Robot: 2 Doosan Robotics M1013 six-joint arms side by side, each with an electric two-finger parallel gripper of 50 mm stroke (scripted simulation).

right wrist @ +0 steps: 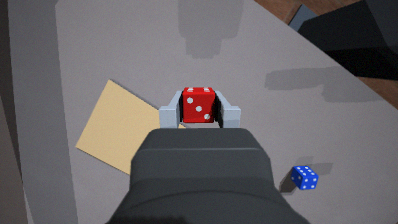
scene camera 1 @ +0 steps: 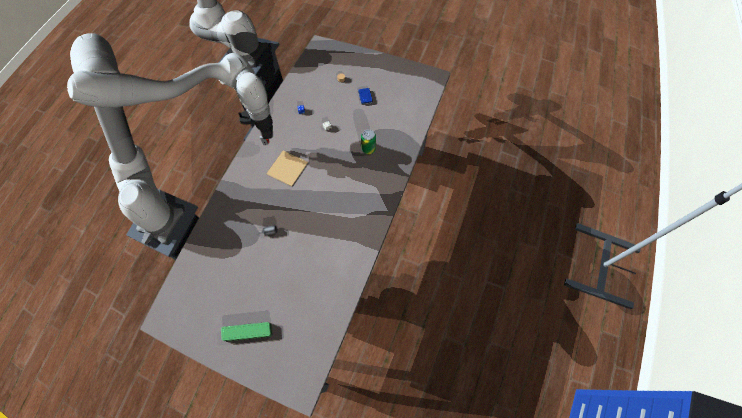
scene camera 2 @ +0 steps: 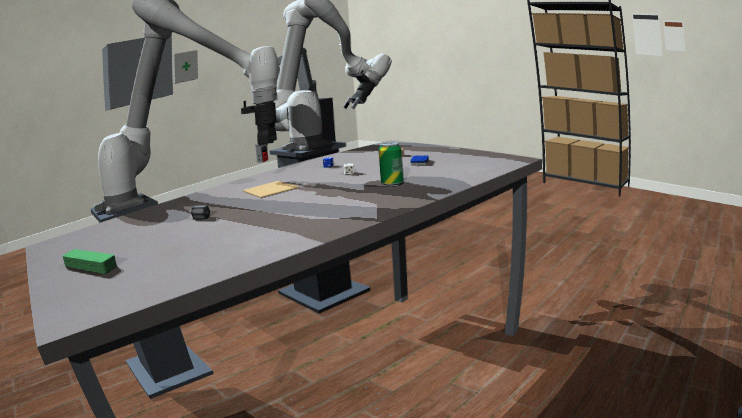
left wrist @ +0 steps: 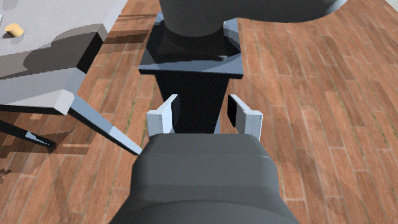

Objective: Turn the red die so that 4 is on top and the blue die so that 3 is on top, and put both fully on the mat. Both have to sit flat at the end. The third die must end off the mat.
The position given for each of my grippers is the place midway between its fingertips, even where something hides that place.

I see my left gripper (left wrist: 203,104), my right gripper (scene camera 2: 262,160) and a tan mat (scene camera 1: 287,167).
The tan mat also shows in the right wrist view (right wrist: 120,121). My right gripper also shows in the right wrist view (right wrist: 198,100). The left wrist view misses the tan mat: it is out of frame.
